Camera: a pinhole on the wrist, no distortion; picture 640 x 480 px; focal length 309.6 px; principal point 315.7 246.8 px. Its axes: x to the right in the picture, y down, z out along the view. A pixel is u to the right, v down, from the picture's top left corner.
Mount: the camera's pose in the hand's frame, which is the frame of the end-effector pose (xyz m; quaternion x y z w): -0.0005 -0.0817 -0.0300 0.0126 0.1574 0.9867 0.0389
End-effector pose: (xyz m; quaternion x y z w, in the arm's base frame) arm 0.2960 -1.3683 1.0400 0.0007 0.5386 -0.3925 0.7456
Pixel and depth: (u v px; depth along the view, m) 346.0 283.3 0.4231
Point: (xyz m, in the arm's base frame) 0.6073 -1.5117 1.2245
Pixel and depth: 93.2 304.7 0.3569
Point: 0.5553 -1.6989 0.9886
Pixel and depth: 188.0 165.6 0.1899
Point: 0.4239 -1.4642 1.0177
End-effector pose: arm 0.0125 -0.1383 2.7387 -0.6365 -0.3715 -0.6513 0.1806
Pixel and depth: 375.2 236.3 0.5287
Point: 0.4237 0.1060 2.6476
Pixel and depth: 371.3 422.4 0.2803
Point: 0.1179 0.1471 2.6281
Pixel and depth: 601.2 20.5 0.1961
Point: 0.2036 -0.1810 2.6047
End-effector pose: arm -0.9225 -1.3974 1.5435 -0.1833 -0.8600 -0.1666 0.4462
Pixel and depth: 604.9 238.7 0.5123
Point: -0.9424 -1.1547 0.9297
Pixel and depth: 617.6 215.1 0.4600
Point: -0.9097 -1.1652 0.9896
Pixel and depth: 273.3 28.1 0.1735
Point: -0.9712 -1.2720 1.5334
